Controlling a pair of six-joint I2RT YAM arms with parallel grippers.
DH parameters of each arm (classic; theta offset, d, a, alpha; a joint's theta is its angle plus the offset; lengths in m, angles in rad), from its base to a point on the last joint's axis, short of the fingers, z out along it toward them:
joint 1: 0 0.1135 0.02 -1.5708
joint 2: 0 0 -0.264 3.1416
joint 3: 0.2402 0 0.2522 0
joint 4: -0.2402 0 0.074 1.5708
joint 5: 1.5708 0 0 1.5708
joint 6: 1.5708 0.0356 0 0
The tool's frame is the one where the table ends.
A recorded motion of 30 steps. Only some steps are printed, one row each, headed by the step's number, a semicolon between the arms.
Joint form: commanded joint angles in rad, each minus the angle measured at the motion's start. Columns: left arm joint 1, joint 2, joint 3, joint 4, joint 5, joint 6; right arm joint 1, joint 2, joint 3, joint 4, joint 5, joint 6.
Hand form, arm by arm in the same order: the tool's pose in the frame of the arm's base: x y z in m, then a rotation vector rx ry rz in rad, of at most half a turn. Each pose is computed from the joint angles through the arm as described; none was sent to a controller.
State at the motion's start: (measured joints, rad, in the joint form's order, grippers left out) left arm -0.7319 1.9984 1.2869 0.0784 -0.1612 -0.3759; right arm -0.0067 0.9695 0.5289 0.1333 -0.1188 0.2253
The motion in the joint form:
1: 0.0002 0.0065 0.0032 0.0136 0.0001 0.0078; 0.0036 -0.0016 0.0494 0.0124 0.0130 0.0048
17: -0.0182 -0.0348 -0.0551 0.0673 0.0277 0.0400; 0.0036 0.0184 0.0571 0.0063 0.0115 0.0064
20: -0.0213 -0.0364 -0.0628 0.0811 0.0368 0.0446; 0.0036 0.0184 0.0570 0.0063 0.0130 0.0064
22: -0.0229 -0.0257 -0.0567 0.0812 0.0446 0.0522; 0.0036 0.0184 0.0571 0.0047 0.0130 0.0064
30: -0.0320 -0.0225 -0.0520 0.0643 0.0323 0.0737; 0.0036 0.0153 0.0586 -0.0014 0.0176 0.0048
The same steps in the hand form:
1: 0.3342 -0.2924 0.1741 0.3106 2.1976 -0.4419; 0.2259 0.0031 0.2670 0.1369 1.8156 0.2568
17: 0.3211 -0.2927 0.1779 0.3734 2.1590 -0.4816; 0.2293 0.0031 0.2649 0.1401 1.8340 0.2588
20: 0.3195 -0.2935 0.1774 0.3854 2.1517 -0.4938; 0.2293 0.0030 0.2649 0.1412 1.8339 0.2574
22: 0.3201 -0.2954 0.1748 0.4013 2.1546 -0.4960; 0.2292 0.0030 0.2648 0.1414 1.8354 0.2574
30: 0.3177 -0.2980 0.1735 0.4305 2.1595 -0.4688; 0.2287 0.0029 0.2653 0.1434 1.8366 0.2520

